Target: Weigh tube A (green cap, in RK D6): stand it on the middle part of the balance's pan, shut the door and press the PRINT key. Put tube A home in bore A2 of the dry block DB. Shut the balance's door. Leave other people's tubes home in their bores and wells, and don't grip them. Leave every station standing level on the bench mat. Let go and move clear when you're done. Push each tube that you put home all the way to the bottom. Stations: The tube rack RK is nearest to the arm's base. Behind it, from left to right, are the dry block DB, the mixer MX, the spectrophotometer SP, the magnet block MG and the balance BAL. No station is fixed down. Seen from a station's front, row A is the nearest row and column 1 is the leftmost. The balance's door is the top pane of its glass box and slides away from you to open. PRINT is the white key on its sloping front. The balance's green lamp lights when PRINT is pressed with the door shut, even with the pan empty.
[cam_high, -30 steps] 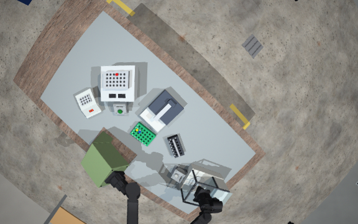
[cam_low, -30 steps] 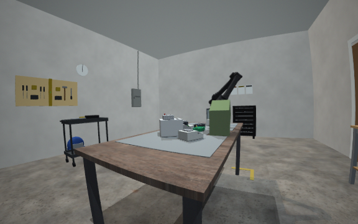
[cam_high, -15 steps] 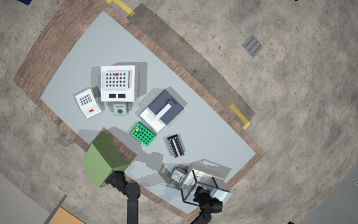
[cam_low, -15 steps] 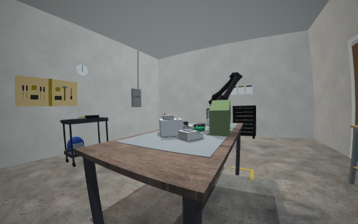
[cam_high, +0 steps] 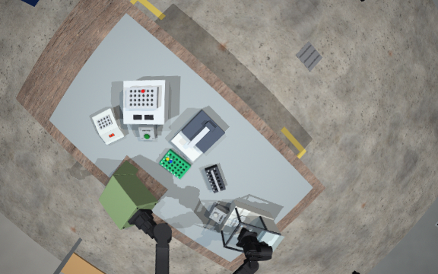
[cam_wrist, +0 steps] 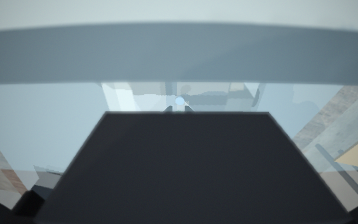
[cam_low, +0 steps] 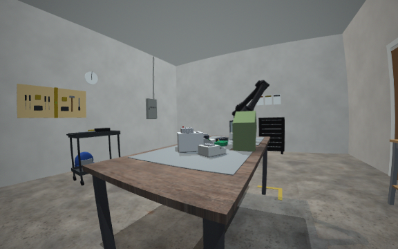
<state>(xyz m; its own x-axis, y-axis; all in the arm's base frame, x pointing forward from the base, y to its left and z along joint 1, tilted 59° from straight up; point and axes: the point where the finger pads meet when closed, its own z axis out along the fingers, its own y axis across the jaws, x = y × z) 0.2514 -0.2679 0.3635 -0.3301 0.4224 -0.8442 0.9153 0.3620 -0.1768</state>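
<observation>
Right now the green-capped tube is 20 mm below my hand. The rest, counted from my hand: sliding door 80 mm to the right, 80 mm above, 30 mm ahead; white print key 140 mm to the left, 60 mm below, 50 mm behind; balance pan 50 mm below.
</observation>
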